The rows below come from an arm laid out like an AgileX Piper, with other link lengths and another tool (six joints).
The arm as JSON. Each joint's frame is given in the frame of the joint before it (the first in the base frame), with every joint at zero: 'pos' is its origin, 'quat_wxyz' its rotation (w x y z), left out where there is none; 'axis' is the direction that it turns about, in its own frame. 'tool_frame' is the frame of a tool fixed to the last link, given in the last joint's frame.
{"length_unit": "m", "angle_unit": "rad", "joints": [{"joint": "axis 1", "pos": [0.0, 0.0, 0.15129], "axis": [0.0, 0.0, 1.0]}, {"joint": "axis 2", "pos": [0.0, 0.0, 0.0], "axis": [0.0, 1.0, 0.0]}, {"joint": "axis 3", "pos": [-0.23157, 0.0, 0.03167], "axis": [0.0, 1.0, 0.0]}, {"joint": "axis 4", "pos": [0.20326, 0.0, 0.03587], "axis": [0.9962, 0.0, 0.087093]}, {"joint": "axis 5", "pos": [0.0, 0.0, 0.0], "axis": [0.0, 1.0, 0.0]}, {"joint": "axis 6", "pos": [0.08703, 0.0, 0.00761], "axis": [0.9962, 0.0, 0.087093]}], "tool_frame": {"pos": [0.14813, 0.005, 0.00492], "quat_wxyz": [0.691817, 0.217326, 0.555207, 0.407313]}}
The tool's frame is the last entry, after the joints.
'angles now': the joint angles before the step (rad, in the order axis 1, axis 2, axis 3, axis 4, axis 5, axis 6). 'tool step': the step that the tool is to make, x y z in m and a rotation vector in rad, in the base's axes. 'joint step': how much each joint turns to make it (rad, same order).
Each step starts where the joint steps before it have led.
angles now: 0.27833 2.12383 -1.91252 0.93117 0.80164 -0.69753
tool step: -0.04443 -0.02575 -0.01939 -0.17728 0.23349 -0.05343
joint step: 0.02989 -0.08349 -0.00001 -0.34688 0.20046 0.39869
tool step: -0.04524 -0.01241 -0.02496 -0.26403 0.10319 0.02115
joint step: 0.12831 -0.03692 -0.00168 -0.31187 0.16428 0.22187
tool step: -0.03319 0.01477 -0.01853 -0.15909 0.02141 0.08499
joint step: 0.15184 0.01558 0.00001 -0.15952 0.06661 0.08796
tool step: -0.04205 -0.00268 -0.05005 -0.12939 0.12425 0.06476
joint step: 0.07921 0.03716 0.13774 -0.03616 -0.00001 0.01859
